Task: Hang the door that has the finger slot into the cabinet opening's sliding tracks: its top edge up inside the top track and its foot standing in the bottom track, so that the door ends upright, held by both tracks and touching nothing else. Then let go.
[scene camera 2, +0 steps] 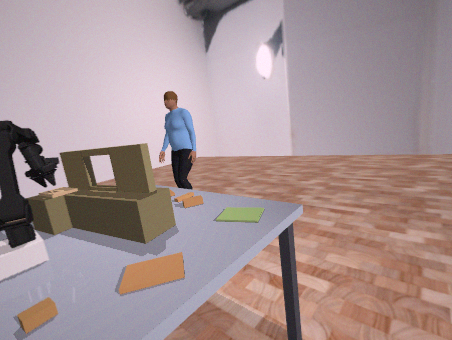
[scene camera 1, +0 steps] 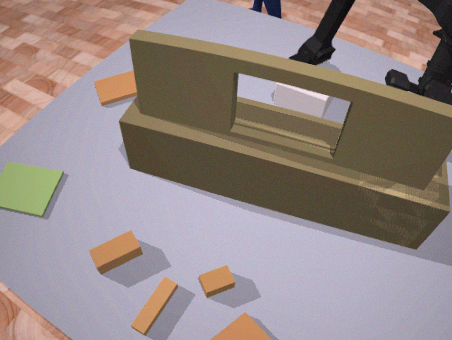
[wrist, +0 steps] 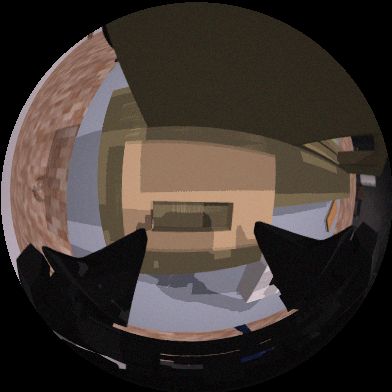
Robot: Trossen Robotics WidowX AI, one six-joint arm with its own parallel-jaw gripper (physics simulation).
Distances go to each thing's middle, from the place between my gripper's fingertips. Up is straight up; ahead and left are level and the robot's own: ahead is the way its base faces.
Right now the tan door (wrist: 163, 170) is 3 cm below my hand, 2 cm ahead of it and 1 cm to the right of it. The rest, counted from my hand: green pad (scene camera 1: 34, 186) 78 cm to the right, 45 cm ahead, 20 cm below.
